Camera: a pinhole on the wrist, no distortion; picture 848 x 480 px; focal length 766.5 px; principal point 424.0 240.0 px. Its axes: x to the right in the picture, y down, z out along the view. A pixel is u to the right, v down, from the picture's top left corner.
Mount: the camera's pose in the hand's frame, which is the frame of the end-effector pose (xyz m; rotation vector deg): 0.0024 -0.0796 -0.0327 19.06 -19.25 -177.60
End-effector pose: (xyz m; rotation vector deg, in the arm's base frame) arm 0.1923 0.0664 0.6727 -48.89 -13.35 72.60
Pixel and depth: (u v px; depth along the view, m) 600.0 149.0 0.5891
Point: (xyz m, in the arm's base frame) -0.2579 0.0540 1.0037
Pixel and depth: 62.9 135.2 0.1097
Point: 0.1846 0.1259 0.7453
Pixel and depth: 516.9 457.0 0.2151
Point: 0.1330 0.0771 0.8789
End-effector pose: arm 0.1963 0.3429 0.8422 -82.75 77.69 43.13
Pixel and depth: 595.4 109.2 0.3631
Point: 0.1651 0.6665 0.8750
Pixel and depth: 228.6 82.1 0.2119
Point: 0.2199 0.4989 0.7731
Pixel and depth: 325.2 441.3 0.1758
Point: 0.3045 0.4776 0.8255
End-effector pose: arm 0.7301 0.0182 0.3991 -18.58 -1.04 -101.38
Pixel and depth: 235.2 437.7 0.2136
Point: 0.6855 0.0666 0.6012
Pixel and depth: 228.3 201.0 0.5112
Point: 0.8801 0.0729 0.8528
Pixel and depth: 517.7 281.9 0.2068
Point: 0.7302 0.1225 0.5472
